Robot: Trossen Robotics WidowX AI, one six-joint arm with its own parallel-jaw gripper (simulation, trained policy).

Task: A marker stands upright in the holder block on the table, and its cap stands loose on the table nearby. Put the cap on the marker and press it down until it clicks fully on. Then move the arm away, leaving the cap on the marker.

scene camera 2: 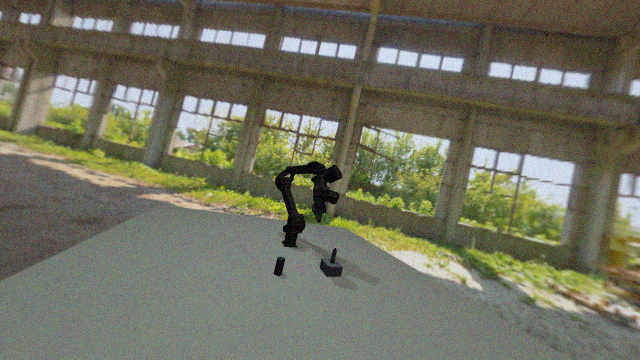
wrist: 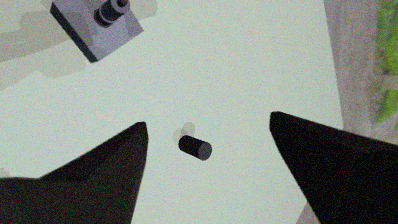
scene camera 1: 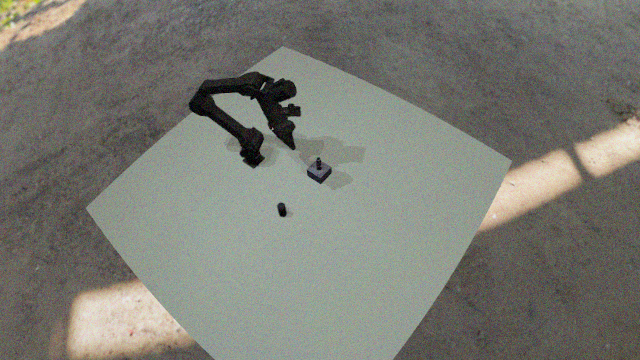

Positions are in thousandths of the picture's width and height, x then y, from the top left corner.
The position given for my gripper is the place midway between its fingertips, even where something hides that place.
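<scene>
My gripper (scene camera 1: 457, 410), also (wrist: 526, 556), in sight.
</scene>
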